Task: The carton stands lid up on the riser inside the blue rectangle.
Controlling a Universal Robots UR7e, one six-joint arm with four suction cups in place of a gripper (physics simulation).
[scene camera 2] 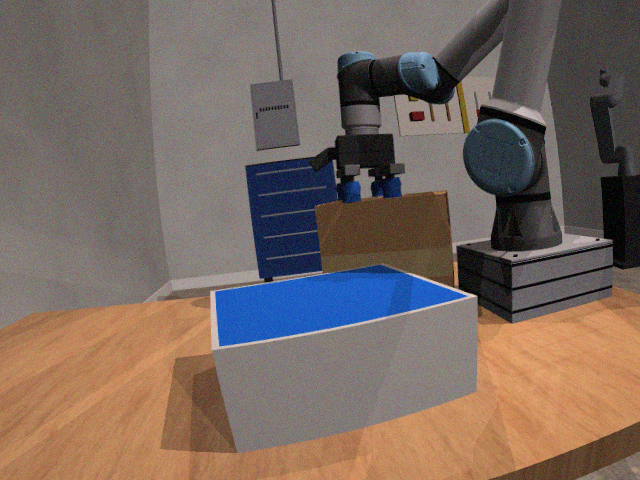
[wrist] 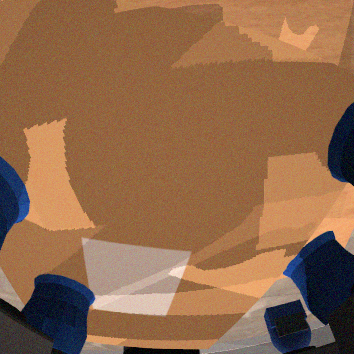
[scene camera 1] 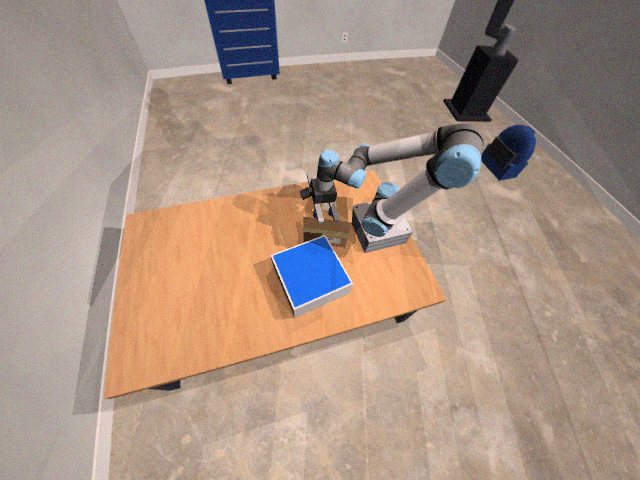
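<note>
A brown carton (scene camera 1: pixel 330 232) (scene camera 2: pixel 385 237) (wrist: pixel 158 158) stands on the wooden table (scene camera 1: pixel 180 289) (scene camera 2: pixel 77 387), just behind the grey riser (scene camera 1: pixel 323 302) (scene camera 2: pixel 346 382). The riser's top is a blue rectangle (scene camera 1: pixel 310 270) (scene camera 2: pixel 320 302) with nothing on it. My suction gripper (scene camera 1: pixel 324 214) (scene camera 2: pixel 370 193) points straight down, and its blue cups rest on the carton's top face. In the wrist view the carton's top fills the frame, with a pale label (wrist: pixel 133 270) on it and the cups (wrist: pixel 56 302) at the edges. The riser hides the carton's foot.
The robot's stepped grey base (scene camera 1: pixel 382 237) (scene camera 2: pixel 537 278) stands right of the carton, close to it. A blue cabinet (scene camera 1: pixel 243 35) (scene camera 2: pixel 284 222) stands at the back wall. A black stand (scene camera 1: pixel 480 82) is on the floor at the far right.
</note>
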